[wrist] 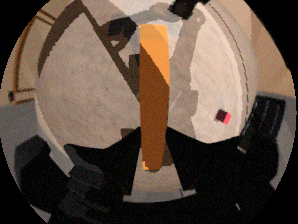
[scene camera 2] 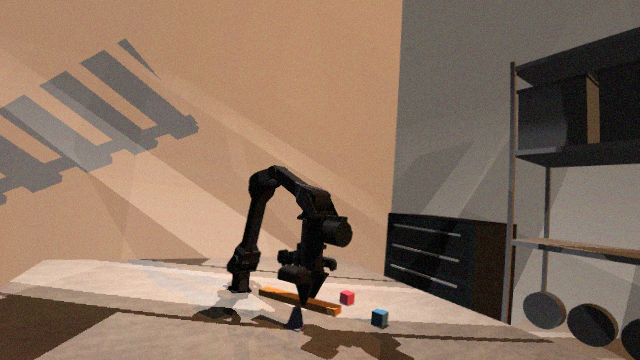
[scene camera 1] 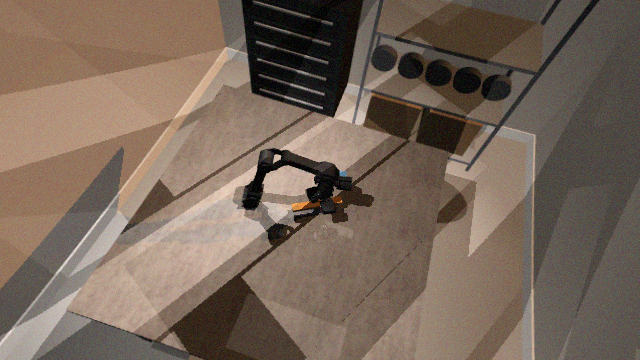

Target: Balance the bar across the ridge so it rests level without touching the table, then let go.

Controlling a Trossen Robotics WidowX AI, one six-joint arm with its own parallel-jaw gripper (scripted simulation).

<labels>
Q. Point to a bar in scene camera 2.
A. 331, 309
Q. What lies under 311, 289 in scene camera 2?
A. My gripper.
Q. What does my gripper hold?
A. A bar.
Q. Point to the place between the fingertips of my gripper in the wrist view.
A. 153, 129
</labels>
